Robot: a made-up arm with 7 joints.
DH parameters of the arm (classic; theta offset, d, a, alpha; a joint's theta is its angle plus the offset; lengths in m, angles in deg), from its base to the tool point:
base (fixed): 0 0.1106 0 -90
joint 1: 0 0.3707 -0.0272 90
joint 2: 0 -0.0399 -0.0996 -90
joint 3: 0 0.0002 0.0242 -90
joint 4: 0 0.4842 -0.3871 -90
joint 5: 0 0.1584 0.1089 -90
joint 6: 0 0.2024 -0.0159 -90
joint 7: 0 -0.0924 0.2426 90
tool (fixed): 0 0.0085 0 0
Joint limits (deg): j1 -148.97..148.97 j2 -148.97..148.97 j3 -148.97..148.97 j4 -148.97..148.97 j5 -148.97..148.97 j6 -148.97..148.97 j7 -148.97..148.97
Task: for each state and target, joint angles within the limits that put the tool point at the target. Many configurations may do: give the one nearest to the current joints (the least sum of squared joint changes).
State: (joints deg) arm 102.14 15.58 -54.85 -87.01 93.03 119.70 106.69
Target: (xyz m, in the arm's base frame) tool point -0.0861 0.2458 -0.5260
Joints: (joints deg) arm 104.36 41.52 -48.37 -98.05 127.71 108.05 143.13
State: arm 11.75 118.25 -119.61 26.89 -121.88 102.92 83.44
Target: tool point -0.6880 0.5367 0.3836
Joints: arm 23.40 141.62 -125.41 49.85 -122.95 101.53 89.17
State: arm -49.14 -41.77 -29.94 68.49 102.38 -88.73 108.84
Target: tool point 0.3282 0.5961 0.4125
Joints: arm -71.92 -26.27 -59.27 92.03 97.45 -111.53 120.87
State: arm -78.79 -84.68 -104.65 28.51 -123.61 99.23 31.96
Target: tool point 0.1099 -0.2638 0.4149
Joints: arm -82.95 -83.48 -111.68 32.66 -126.19 90.02 28.24
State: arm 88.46 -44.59 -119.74 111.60 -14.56 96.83 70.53
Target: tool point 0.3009 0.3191 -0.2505
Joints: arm 87.90 -39.95 -122.44 112.37 -12.61 97.80 68.81
